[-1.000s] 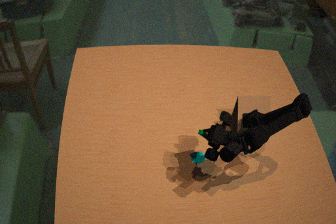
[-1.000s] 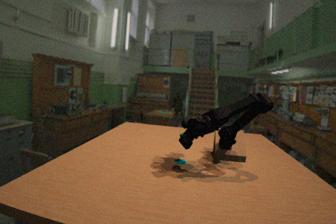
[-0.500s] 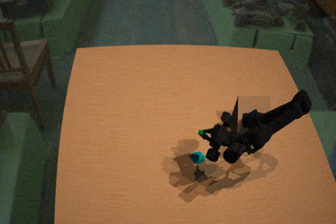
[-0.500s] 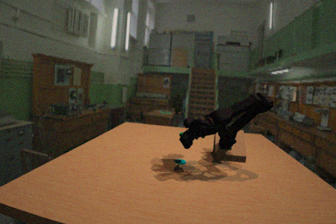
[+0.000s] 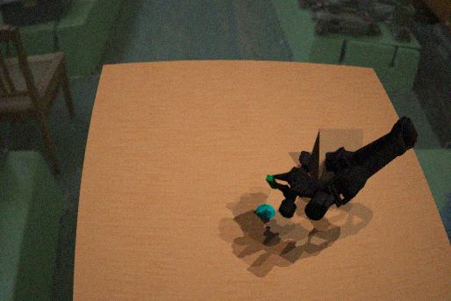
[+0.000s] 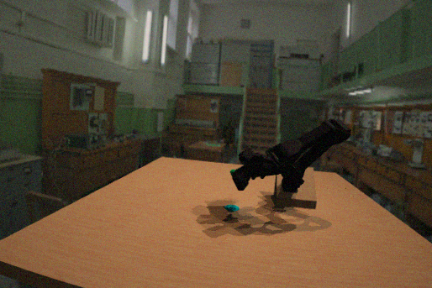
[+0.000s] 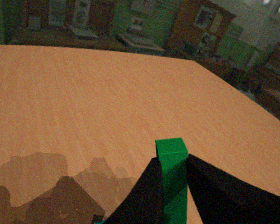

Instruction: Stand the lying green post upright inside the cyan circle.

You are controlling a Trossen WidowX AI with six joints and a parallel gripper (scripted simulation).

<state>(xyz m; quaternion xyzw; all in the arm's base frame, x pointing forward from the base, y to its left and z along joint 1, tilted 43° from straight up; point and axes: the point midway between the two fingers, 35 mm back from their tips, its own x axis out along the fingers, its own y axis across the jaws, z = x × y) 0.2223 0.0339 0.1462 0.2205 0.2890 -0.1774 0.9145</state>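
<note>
Now: gripper tip 14 cm above the cyan circle, 2 cm to the right of it and 1 cm past it. Also, from my gripper tip: green post 2 cm below, 1 cm behind.
</note>
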